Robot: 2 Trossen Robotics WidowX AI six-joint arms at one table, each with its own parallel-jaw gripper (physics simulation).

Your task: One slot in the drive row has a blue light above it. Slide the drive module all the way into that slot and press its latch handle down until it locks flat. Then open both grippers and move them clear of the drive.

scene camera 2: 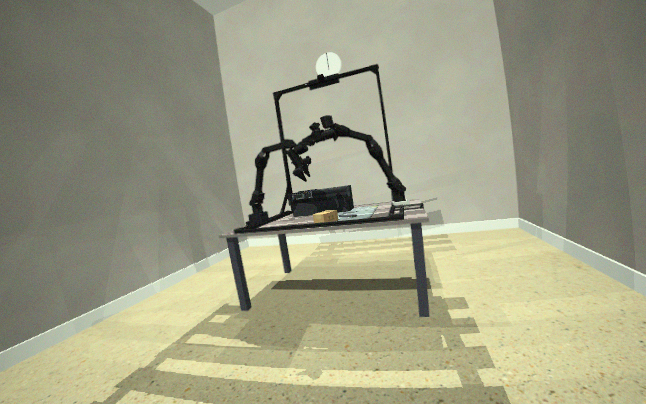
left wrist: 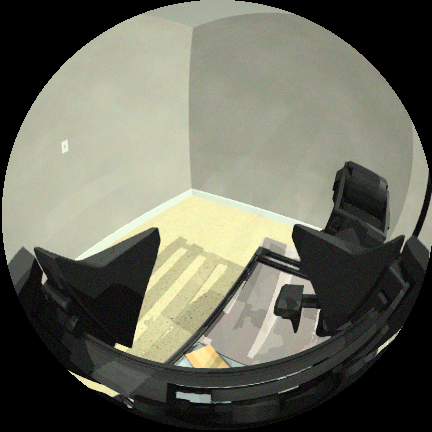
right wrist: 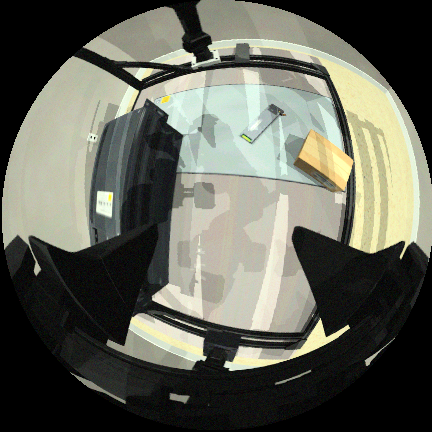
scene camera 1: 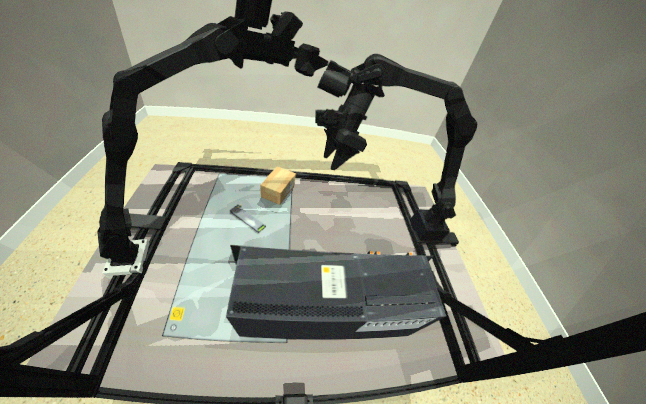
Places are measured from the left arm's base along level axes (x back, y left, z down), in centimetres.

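Where they show: left gripper, between the fingertips: point(scene camera 2: 300, 142) point(left wrist: 228, 232); right gripper, between the fingertips: point(scene camera 2: 308, 179) point(left wrist: 317, 332) point(right wrist: 227, 231) point(scene camera 1: 328, 163); left arm's base, origin of its link: point(scene camera 2: 400, 200) point(right wrist: 204, 56) point(scene camera 1: 125, 255); right arm's base, origin of its link: point(scene camera 2: 257, 213) point(right wrist: 218, 352) point(scene camera 1: 433, 219).
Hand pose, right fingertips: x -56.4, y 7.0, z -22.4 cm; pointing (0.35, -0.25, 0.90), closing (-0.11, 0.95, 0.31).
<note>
Each offset is from my right fingertips to the top centre of the thing. Level surfaces: height alone.
The drive module @(dx +21.5, dy +5.8, dz +25.1 cm) point(scene camera 1: 245, 217) point(right wrist: 261, 125), a slim grey bar with a lime-green end, lies flat on the pale blue mat @(dz +26.1 cm) point(scene camera 1: 200, 260) point(right wrist: 225, 100). The dark drive chassis @(dx +2.7, dy -28.2, dz +8.7 cm) point(scene camera 1: 295, 285) point(scene camera 2: 322, 201) point(right wrist: 112, 155) stands nearer the camera in scene camera 1, its labelled top up. Its slot row and the blue light cannot be made out. My left gripper point(scene camera 1: 321, 63) point(left wrist: 228, 232) is open and empty, high above the table, pointing outward. My right gripper point(scene camera 1: 330, 161) point(scene camera 2: 304, 179) point(right wrist: 227, 231) is open and empty, pointing down above the table, beyond the chassis in scene camera 1.
A wooden block @(dx +10.1, dy +17.9, dz +20.1 cm) point(scene camera 1: 277, 186) point(scene camera 2: 326, 216) point(left wrist: 207, 356) point(right wrist: 324, 161) sits at the mat's far end in scene camera 1, near the module. A black frame surrounds the work area. The left gripper is close to the right arm's upper links in scene camera 1.
</note>
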